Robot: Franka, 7 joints.
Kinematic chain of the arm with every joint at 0, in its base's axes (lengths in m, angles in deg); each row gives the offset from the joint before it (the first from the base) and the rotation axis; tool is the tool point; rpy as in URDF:
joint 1: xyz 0 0 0.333 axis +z
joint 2: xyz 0 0 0 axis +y
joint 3: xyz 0 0 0.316 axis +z
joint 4: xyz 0.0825 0 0 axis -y
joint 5: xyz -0.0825 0 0.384 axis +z
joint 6: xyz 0 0 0 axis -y
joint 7: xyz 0.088 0 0 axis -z
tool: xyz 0 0 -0.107 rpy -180 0 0
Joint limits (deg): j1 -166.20..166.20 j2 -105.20..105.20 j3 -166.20..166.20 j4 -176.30..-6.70 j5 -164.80..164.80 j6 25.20..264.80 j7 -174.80..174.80
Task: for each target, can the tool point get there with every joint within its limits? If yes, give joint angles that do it. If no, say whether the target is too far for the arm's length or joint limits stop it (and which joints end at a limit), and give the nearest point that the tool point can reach.
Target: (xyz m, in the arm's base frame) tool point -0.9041 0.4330 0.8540
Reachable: no: too far | nearest point -0.6865 0.3288 0.7286 | short by 0.272 m
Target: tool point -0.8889 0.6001 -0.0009
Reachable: no: too far | nearest point -0.6789 0.4583 0.0780 | short by 0.265 m
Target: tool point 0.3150 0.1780 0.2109
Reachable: yes | joints -109.14 -23.76 120.46 -149.75 87.57 62.82 -97.48
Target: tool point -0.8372 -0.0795 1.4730
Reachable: no: too far | nearest point -0.5070 -0.0481 1.0234 | short by 0.559 m
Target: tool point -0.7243 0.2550 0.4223
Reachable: yes | joints 10.07 -87.80 93.19 -39.66 -46.66 83.59 -2.98
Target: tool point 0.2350 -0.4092 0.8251
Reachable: yes | joints 61.47 12.48 -117.54 -92.22 69.70 211.13 -11.98
